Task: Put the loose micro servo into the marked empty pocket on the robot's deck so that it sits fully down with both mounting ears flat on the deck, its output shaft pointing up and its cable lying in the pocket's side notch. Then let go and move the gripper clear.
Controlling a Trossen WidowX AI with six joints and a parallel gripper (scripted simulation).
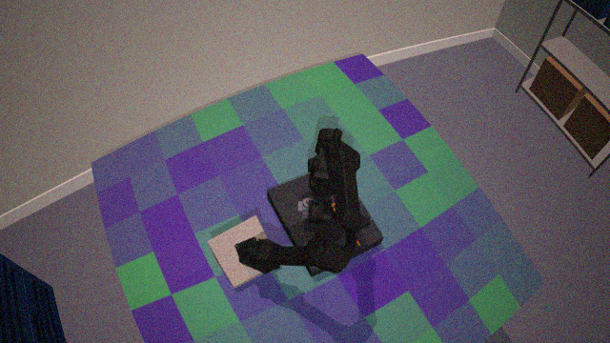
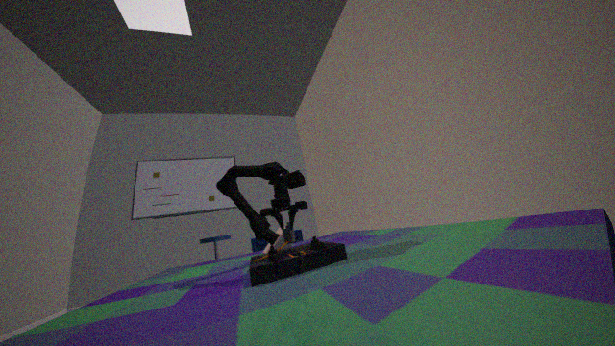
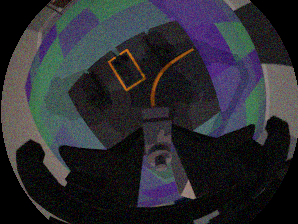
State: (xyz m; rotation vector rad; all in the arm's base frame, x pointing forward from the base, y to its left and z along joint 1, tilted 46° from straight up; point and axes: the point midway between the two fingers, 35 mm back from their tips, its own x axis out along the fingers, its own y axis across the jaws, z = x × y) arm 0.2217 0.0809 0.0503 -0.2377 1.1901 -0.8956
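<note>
The robot deck lies 10 cm below my gripper tip and 1 cm behind it.
</note>
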